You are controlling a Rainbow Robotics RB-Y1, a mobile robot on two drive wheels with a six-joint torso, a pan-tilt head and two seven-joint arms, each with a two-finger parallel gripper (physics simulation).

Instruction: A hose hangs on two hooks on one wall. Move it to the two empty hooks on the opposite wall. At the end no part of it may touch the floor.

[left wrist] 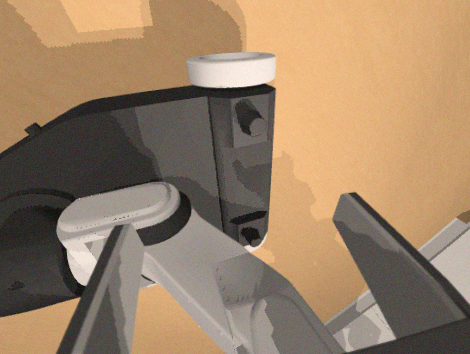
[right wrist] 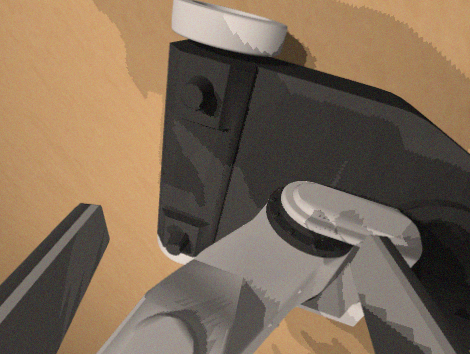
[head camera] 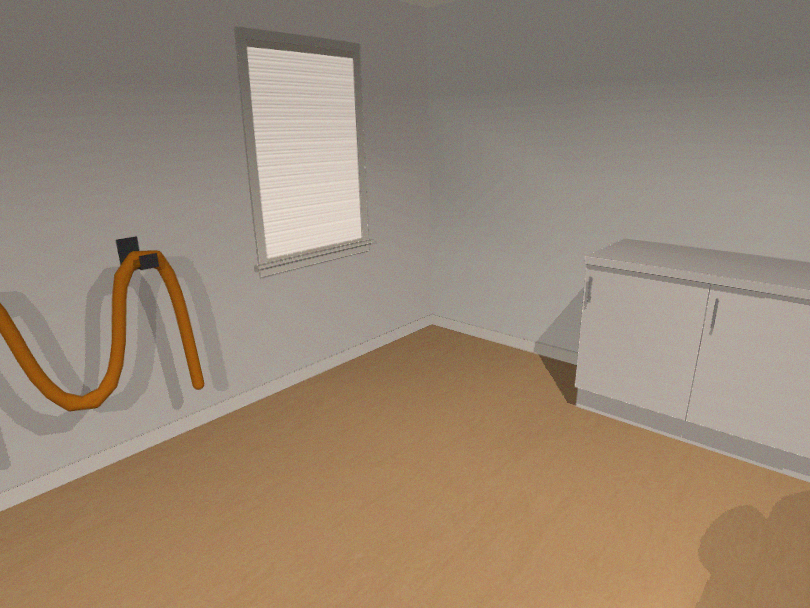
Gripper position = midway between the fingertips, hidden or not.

In view: my left gripper (left wrist: 241, 221), my right gripper (right wrist: 234, 236), a window with blinds (head camera: 301, 96) and a white two-door cabinet (head camera: 696, 344).
